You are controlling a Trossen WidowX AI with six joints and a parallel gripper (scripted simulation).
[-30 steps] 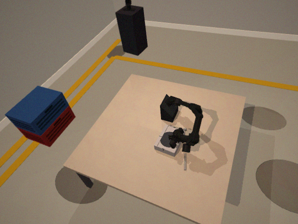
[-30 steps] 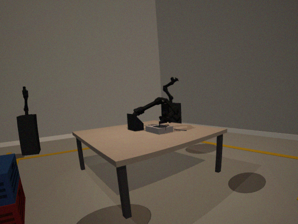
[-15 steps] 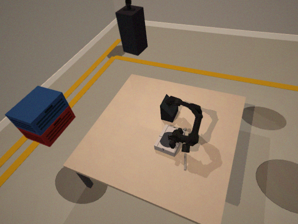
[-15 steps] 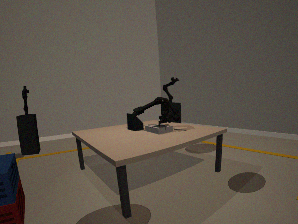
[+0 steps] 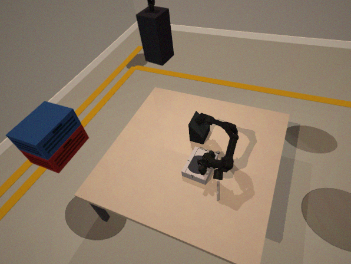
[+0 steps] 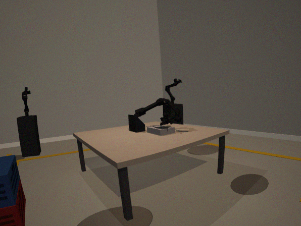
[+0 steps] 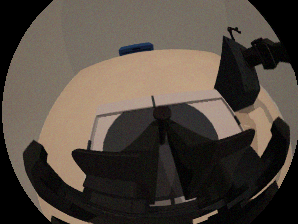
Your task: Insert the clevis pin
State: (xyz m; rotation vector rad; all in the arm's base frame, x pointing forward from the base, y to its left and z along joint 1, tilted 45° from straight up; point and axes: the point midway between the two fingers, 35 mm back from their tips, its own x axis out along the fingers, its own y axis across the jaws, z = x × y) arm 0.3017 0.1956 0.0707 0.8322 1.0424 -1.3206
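My gripper tip is now 1 cm above the clevis pin. Also, from my gripper tip: tiny grey piece: 20 cm behind, 7 cm to the left, 8 cm below; wide flat disc: 3 cm below; steel tray: 2 cm behind, 1 cm to the left, 4 cm below.
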